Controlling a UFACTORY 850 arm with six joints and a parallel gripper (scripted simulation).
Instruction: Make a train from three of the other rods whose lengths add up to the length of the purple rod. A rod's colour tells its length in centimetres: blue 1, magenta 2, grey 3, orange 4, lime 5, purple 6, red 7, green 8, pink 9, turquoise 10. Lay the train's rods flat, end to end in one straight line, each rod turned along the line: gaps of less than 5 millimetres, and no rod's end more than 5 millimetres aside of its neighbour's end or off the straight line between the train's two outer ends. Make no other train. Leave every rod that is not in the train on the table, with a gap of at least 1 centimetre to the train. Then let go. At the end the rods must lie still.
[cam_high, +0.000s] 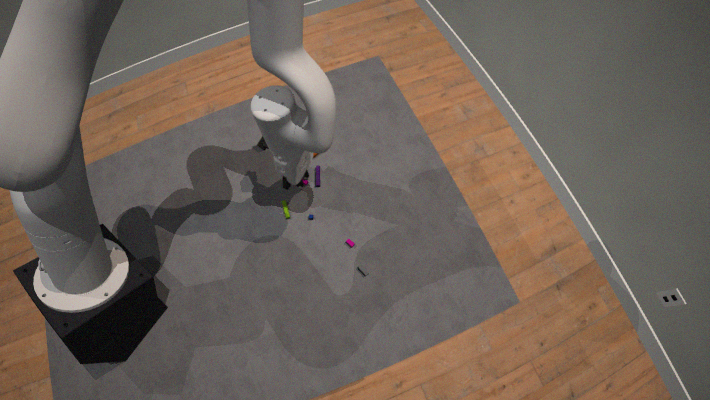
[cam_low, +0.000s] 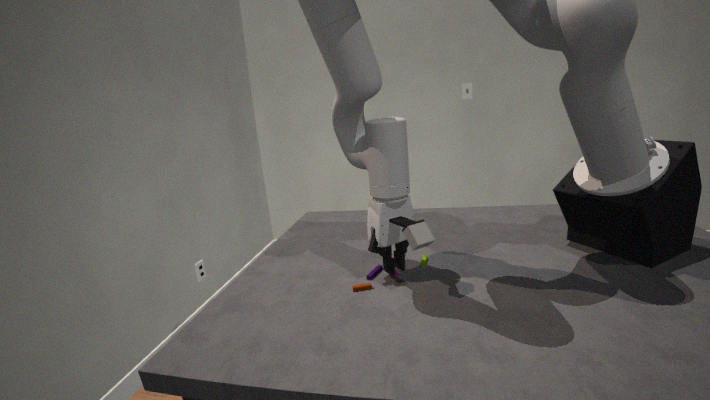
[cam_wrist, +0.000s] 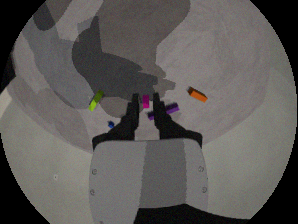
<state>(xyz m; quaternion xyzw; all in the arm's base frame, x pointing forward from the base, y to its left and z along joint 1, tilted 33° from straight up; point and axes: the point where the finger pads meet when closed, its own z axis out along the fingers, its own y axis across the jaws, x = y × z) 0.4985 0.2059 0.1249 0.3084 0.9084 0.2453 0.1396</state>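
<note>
My hand is 50 mm short of the purple rod, 10 mm to the right of it and 30 mm above it. The rest, counted from my hand: blue rod: 20 mm ahead, 110 mm to the right, 30 mm below; then lime rod: 50 mm behind, 80 mm to the right, 30 mm below; then orange rod: 50 mm ahead, 80 mm to the left, 30 mm below.
</note>
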